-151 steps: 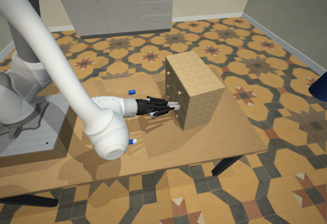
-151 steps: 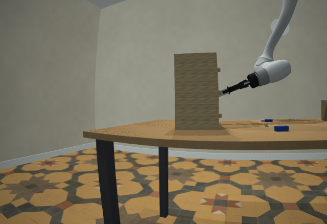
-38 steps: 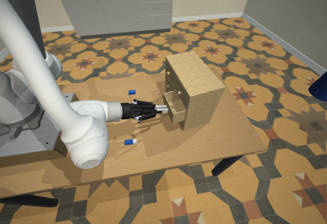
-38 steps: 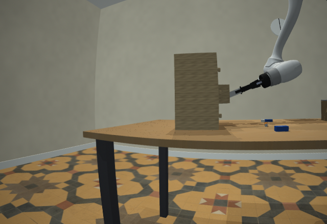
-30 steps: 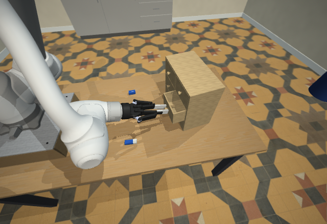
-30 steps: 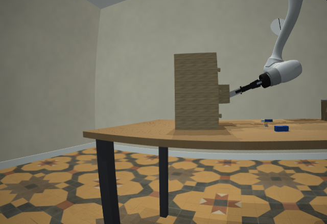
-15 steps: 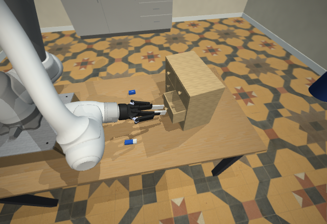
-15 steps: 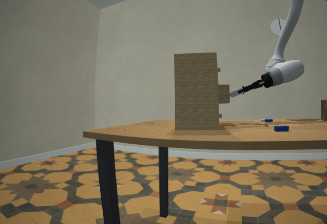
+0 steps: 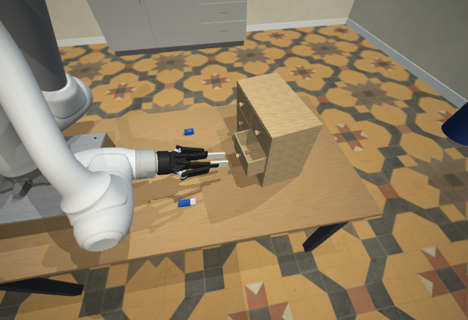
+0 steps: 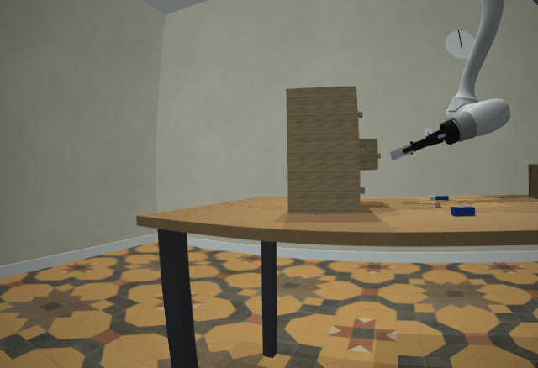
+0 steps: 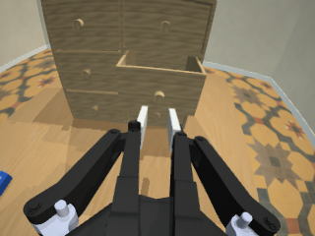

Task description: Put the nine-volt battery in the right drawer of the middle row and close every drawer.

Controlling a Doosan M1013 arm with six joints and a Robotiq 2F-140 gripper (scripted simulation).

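Right now the nine-volt battery is 310 mm to the left of my hand, 150 mm below it and 110 mm behind it. Round my hand: white eraser-like block 150 mm below, 130 mm behind, 60 mm to the right; small orange cylinder 150 mm to the left, 150 mm below, 80 mm behind.
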